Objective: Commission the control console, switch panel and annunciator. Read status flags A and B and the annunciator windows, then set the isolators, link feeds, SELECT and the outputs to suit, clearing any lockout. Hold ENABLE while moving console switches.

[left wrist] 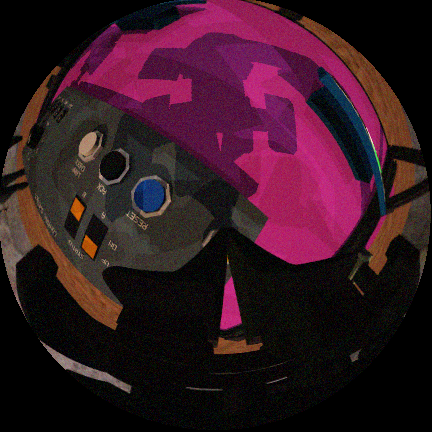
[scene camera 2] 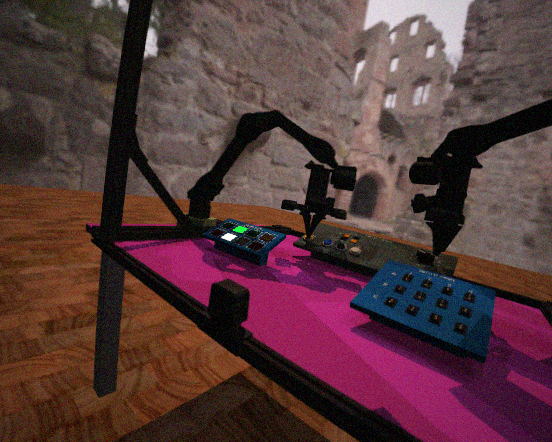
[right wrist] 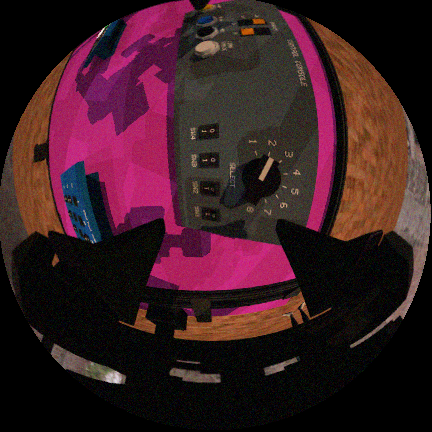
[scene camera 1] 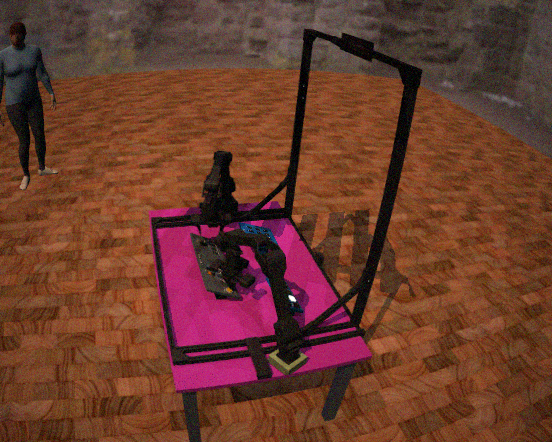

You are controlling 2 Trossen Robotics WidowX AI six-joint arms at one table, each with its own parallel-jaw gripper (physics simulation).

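Places are measured from the left arm's base along level axes (x right, y up, z back), in metres.
Pixels of known places: left gripper, fingertip midpoint: [left wrist: 225,232] [scene camera 2: 308,238] [scene camera 1: 231,289]; right gripper, fingertip midpoint: [scene camera 2: 439,253] [right wrist: 221,224] [scene camera 1: 210,234]; left arm's base, origin of the base link: [left wrist: 359,271] [scene camera 2: 198,216] [scene camera 1: 288,355]; right arm's base, origin of the base link: [right wrist: 165,324] [scene camera 1: 226,199].
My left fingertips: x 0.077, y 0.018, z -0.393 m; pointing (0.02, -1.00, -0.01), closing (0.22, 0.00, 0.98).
Ahead of a thing's pixels: the offset from my left fingertips to its top centre. "spot": to the spot under its first point.
The grey control console @(spot: dx +0.076, dy +0.006, dz -0.222 m) [scene camera 2: 390,257] [right wrist: 225,100] lies at the back. In the left wrist view, status flag A @(spot: dx -0.027, dy +0.026, dz -0.109 m) [left wrist: 90,246] shows orange at UP, flag B @(spot: dx +0.000, dy +0.019, dz -0.129 m) [left wrist: 77,209] orange at DN. My left gripper [scene camera 2: 308,235] [left wrist: 225,232] is shut and empty, tips down at a yellow control [right wrist: 206,7] that they mostly hide. My right gripper [right wrist: 221,224] [scene camera 2: 438,253] is wide open, low over the SELECT end. The SELECT knob @(dx +0.090, dy +0.043, dz -0.301 m) [right wrist: 261,177] points roughly at 2. Switch SW4 @(dx +0.109, dy +0.001, dz -0.241 m) [right wrist: 208,131] heads a row of four. The annunciator @(spot: dx +0.172, dy -0.044, dz +0.081 m) [scene camera 2: 266,259] has green @(dx +0.137, dy +0.021, dz +0.152 m) [scene camera 2: 240,229] and white @(spot: dx +0.166, dy -0.012, dz +0.184 m) [scene camera 2: 229,237] windows lit.
The blue switch panel [scene camera 2: 367,300] [right wrist: 82,190] stands on the magenta table at the front right of scene camera 2. RESET @(dx +0.018, dy +0.010, dz -0.058 m) [left wrist: 150,195], ACK @(dx +0.037, dy +0.010, dz -0.096 m) [left wrist: 114,166] and the white lamp-check button @(dx +0.056, dy +0.010, dz -0.133 m) [left wrist: 90,145] lie beside the flags. A black frame post [scene camera 1: 395,185] rises from the table's edge.
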